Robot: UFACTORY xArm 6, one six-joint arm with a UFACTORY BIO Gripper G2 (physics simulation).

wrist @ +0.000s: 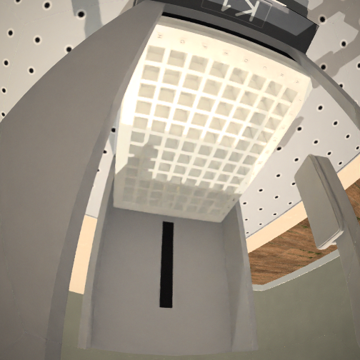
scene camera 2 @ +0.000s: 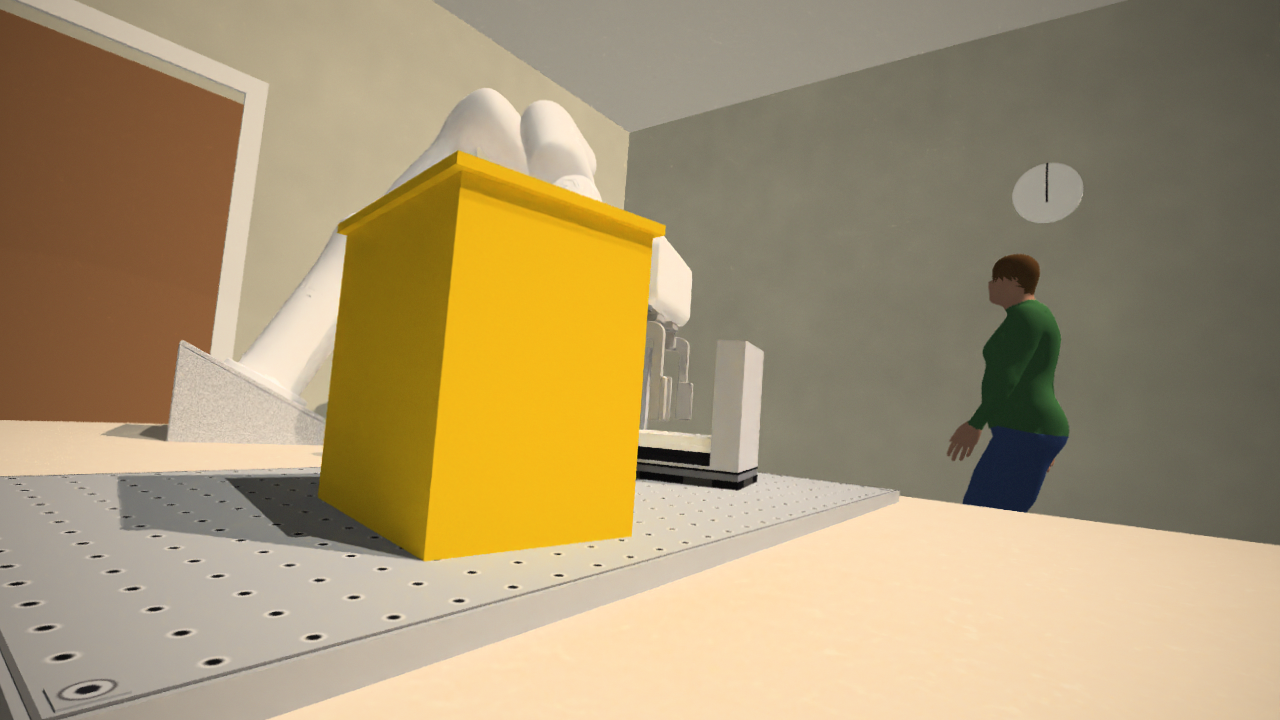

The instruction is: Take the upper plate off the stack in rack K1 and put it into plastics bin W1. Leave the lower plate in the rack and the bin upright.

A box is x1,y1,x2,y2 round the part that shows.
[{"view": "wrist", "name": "white multi-well plate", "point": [203,110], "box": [113,15,311,221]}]
